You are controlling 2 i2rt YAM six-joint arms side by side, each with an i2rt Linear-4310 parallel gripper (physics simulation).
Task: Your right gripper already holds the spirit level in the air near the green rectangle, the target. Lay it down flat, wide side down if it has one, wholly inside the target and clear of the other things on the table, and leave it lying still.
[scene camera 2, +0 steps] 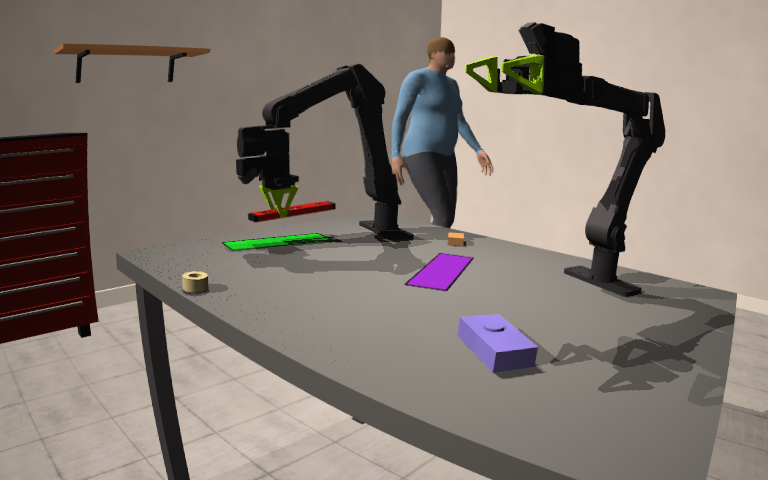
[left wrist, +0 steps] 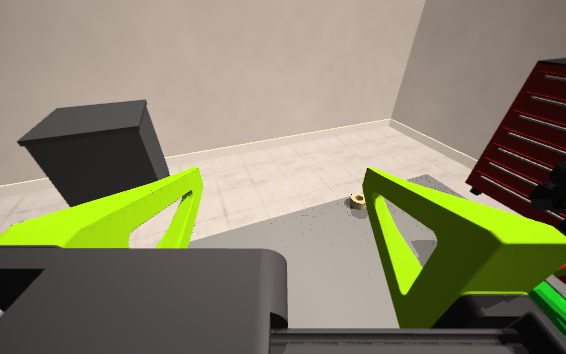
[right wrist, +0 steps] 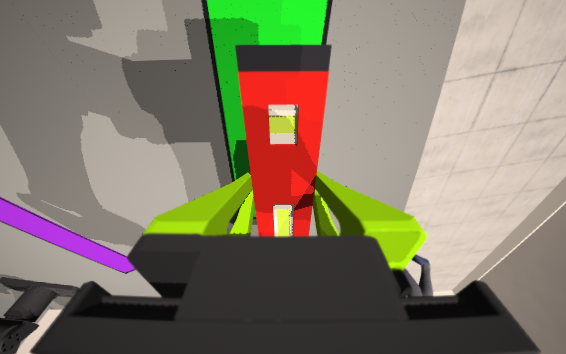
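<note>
The red spirit level (scene camera 2: 305, 210) (right wrist: 280, 165) with black ends is in the air above the green rectangle (scene camera 2: 266, 243) (right wrist: 295, 20). My right gripper (scene camera 2: 283, 213) (right wrist: 283, 177) is shut on it near its middle. In the right wrist view the level runs nearly along the rectangle and covers much of it; its far black end lies over the green, and green shows beyond it and at its left side. A corner of the rectangle (left wrist: 549, 299) shows at the lower right of the left wrist view. My left gripper (scene camera 2: 502, 76) (left wrist: 282, 176) is open and empty, high above the table.
A tan ring (scene camera 2: 195, 282) (left wrist: 358, 201) stands near the table's front left edge. A purple rectangle (scene camera 2: 440, 272) (right wrist: 65, 237) lies right of the green one in the scene view. An orange block (scene camera 2: 455, 239) stands behind it, and a violet box (scene camera 2: 498, 342) is nearer the camera.
</note>
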